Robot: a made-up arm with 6 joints.
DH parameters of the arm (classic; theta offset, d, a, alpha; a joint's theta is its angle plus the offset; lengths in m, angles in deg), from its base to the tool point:
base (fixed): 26.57 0 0.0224 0
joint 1: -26.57 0.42 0 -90
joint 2: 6.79 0 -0.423 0
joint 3: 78.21 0 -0.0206 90
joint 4: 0 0.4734 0.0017 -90
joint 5: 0 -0.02 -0.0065 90
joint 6: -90 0.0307 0.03 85
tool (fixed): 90 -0.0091 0 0
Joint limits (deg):
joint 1: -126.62..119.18
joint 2: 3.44..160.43
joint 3: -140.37..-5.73
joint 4: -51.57..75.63
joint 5: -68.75..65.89
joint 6: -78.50..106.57
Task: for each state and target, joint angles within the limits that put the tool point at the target. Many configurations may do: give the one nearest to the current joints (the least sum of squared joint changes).
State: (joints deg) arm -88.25 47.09 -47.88 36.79 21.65 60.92
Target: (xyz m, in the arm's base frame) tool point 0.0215 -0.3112 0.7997
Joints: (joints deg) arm -89.59 59.13 -56.05 36.59 19.87 60.89
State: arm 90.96 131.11 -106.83 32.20 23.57 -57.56
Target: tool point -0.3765 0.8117 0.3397
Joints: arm 119.00 160.01 -133.80 29.94 26.00 -62.43
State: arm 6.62 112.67 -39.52 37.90 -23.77 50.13
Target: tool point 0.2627 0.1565 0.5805
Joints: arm 33.97 59.02 -28.93 41.45 -18.20 52.29
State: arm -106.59 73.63 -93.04 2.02 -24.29 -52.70
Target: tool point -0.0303 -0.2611 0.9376
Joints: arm -90.69 55.25 -61.19 3.28 -26.68 -53.32
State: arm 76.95 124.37 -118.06 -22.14 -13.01 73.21
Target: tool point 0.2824 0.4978 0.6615
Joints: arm 64.45 93.89 -68.15 -19.69 -6.03 73.86
